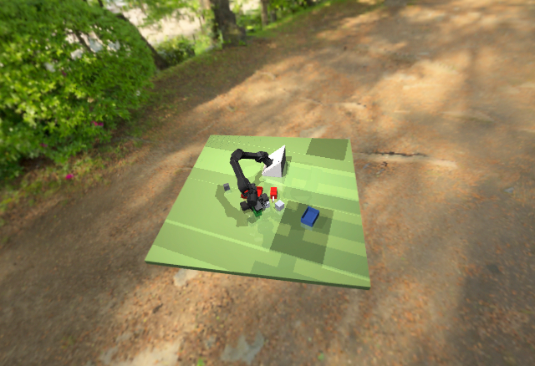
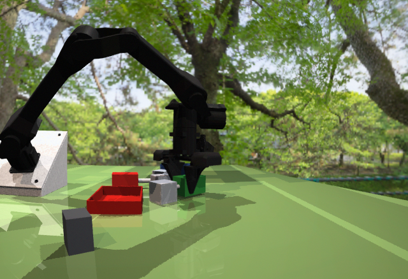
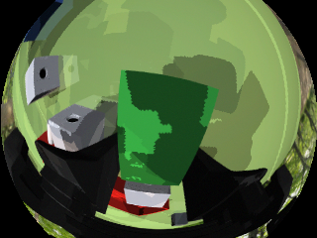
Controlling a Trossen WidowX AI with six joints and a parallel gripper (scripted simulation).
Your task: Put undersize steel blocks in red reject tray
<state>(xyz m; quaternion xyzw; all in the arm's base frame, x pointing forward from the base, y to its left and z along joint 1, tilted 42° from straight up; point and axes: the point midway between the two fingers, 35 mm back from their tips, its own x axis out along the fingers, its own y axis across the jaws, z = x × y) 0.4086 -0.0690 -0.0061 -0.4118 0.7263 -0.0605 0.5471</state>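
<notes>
Right now my gripper tip is 120 mm past the red block, 110 mm to the right of it and 10 mm below it. Round my gripper tip: green GO gauge 10 mm behind, 10 mm to the right, 20 mm above; red reject tray 150 mm behind, 50 mm to the right; dark grey block 180 mm behind, 250 mm to the right, 10 mm above.
</notes>
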